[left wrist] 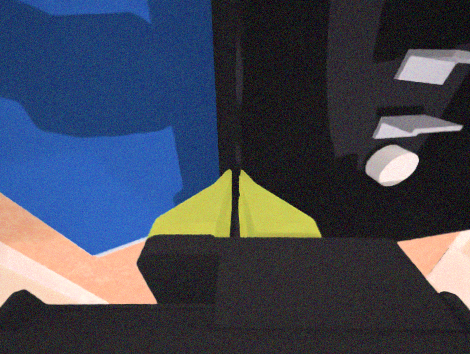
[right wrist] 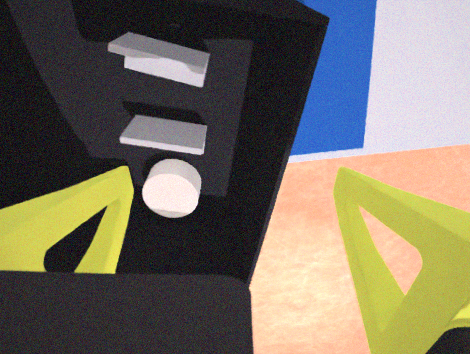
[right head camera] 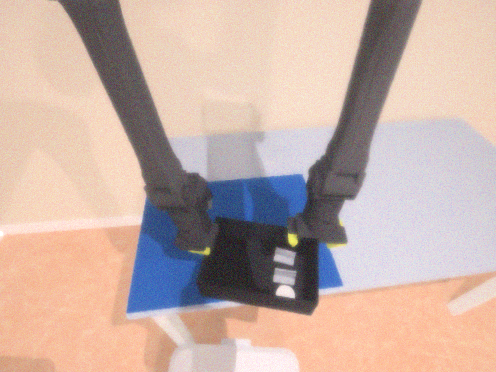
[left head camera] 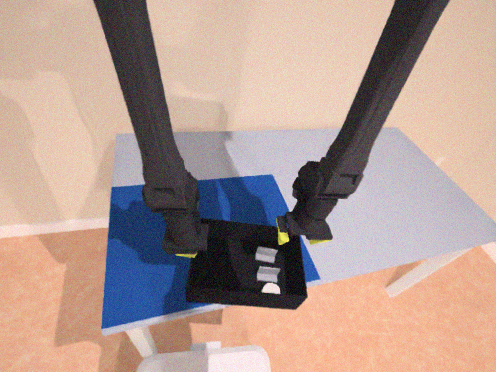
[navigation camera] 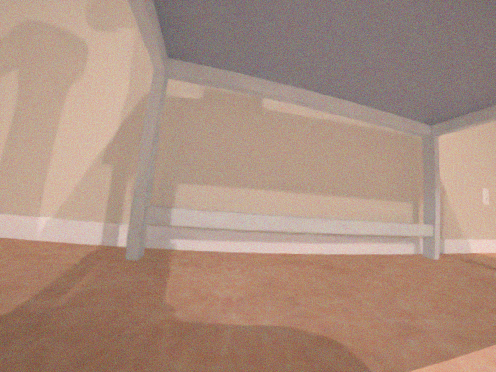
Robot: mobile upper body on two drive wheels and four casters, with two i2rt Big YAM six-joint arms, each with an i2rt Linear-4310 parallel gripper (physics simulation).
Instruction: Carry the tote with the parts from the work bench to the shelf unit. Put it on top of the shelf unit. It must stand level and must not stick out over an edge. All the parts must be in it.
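Frame: origin at the left arm's base, x ahead, y left, z up, level; centimetres.
Seen in the pictures: left gripper, fingertip midpoint: (left wrist: pixel 235 177) (right head camera: pixel 207 252) (left head camera: pixel 193 255); right gripper, fingertip midpoint: (right wrist: pixel 233 178) (right head camera: pixel 309 245) (left head camera: pixel 294 242).
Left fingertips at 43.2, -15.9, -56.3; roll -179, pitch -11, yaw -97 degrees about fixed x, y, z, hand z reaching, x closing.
Offsets run from my left fingertips to a thing's top centre, as dx, dy, dz. "spot": to the spot under its first point. Level surfaces: height alone.
The black tote @(-0.9, -14.7, +1.7) (left head camera: pixel 246 263) sits at the front edge of the work bench on a blue mat @(dz -8.3) (left head camera: pixel 154 240), and its front right corner sticks out over the floor. Inside lie two grey blocks @(+2.8, -21.8, -4.0) (left head camera: pixel 266 255) @(-3.3, -21.5, -4.0) (left head camera: pixel 268 274) and a white cylinder @(-8.4, -21.4, -5.6) (left head camera: pixel 271 288). My left gripper (left head camera: pixel 187 254) is shut on the tote's left wall, seen between the fingers in the left wrist view (left wrist: pixel 235 204). My right gripper (left head camera: pixel 300 238) is open and straddles the tote's right wall; in the right wrist view (right wrist: pixel 233 225) one finger is inside and one outside. The tote also shows in the right head view (right head camera: pixel 261 263).
The grey bench top @(dz -8.5) (left head camera: pixel 357 199) stretches to the right and back, against a beige wall. My white base (left head camera: pixel 206 358) shows below the bench edge. The navigation view shows the bench's underside with a grey leg @(spot: +52.0, +26.1, -52.0) (navigation camera: pixel 145 162) and a low crossbar (navigation camera: pixel 298 225).
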